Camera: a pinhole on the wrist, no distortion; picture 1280 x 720 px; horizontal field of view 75.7 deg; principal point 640.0 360.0 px. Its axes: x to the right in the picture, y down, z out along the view. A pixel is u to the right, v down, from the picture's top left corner.
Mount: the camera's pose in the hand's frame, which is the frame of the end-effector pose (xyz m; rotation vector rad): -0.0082 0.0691 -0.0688 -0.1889 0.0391 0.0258
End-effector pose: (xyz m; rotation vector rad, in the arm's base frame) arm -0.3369 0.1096 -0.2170 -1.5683 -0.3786 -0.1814
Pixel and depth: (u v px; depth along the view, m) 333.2 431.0 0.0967
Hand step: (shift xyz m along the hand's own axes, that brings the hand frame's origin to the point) -0.0409 0.0947 0.0260
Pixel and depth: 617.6 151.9 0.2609
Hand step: -0.0039 0.0533 0.1999
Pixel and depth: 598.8 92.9 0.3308
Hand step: -0.0095 0.0257 0.2766
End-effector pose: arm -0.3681 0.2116 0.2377 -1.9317 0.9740 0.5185
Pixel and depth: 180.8 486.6 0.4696
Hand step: -0.2548 0.2226 0.3894
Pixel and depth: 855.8 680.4 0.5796
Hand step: 0.1580 0.4029 0.4516
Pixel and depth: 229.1 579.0 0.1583
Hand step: -0.0826 0.1385 0.0819
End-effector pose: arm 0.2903 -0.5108 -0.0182 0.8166 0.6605 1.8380
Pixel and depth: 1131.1 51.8 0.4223
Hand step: 0.2634 -0.0011 0.3649
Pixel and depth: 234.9 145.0 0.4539
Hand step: -0.2112 0.0333 0.4081
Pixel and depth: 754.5 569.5 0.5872
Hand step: 0.0904 0.3281 0.4762
